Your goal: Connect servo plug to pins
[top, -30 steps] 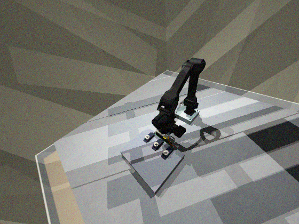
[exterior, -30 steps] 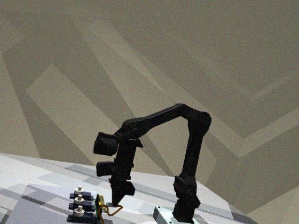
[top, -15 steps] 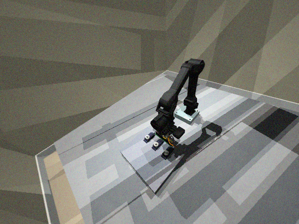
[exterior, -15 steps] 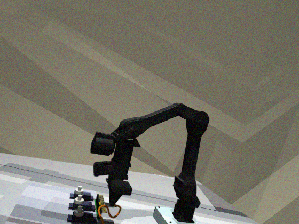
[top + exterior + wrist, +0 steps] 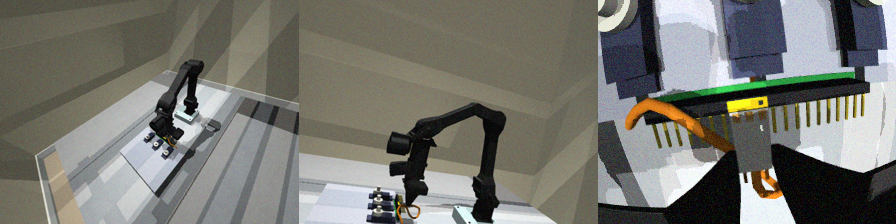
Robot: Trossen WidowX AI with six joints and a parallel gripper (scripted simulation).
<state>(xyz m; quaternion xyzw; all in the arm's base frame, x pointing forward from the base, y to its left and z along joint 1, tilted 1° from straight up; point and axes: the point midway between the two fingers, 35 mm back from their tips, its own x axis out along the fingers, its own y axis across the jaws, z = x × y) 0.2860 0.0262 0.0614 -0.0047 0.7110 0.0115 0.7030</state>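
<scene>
The yellow band lies 30 mm ahead of my gripper tip. From my gripper tip the other things lie so: grey plate 190 mm ahead, 50 mm below.
</scene>
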